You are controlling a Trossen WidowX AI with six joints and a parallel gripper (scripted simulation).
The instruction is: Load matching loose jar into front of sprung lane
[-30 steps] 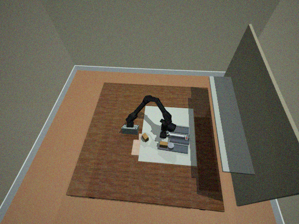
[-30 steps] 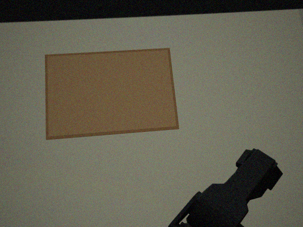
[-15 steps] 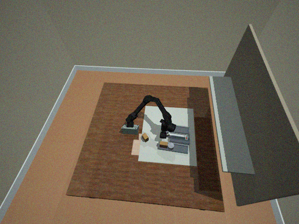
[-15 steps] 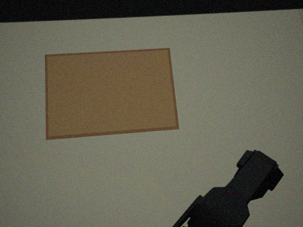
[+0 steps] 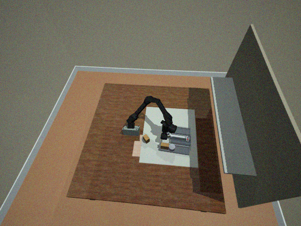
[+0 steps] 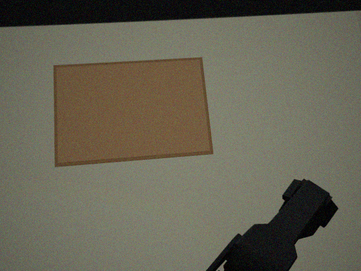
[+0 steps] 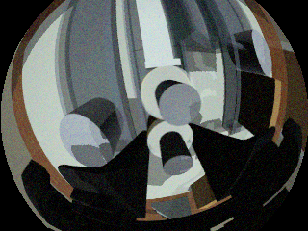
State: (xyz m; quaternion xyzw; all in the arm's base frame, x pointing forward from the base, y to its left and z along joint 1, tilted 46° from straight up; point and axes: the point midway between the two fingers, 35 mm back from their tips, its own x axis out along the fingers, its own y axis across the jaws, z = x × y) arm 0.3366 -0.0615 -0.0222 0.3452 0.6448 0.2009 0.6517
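The orange box is 1 cm behind my gripper tip, 13 cm to the right of it and 1 cm above it.
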